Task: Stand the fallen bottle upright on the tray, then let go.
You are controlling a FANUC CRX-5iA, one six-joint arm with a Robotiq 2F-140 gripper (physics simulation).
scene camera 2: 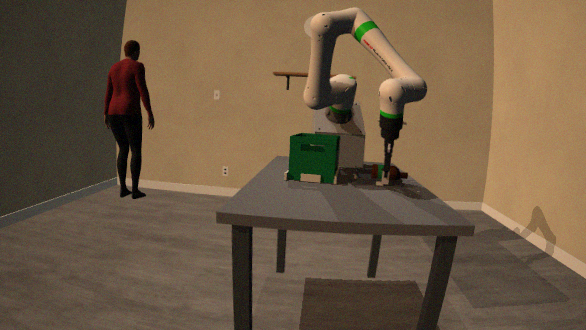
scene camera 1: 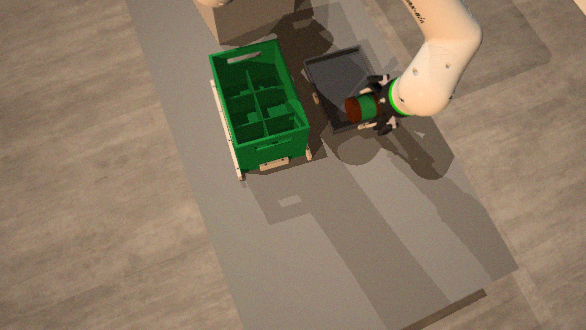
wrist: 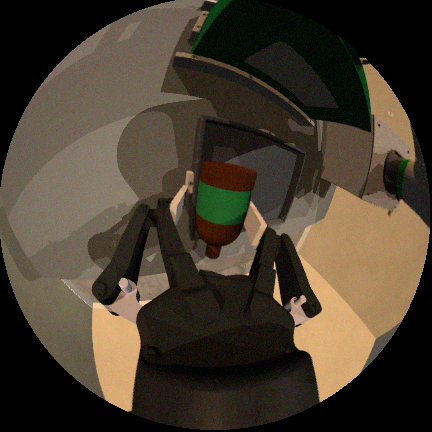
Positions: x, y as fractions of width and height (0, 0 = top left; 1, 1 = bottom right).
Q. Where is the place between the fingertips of the gripper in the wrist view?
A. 0.50, 0.47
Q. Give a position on a bottle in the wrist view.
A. At 0.52, 0.44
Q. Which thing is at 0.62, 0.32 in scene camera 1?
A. A bottle.
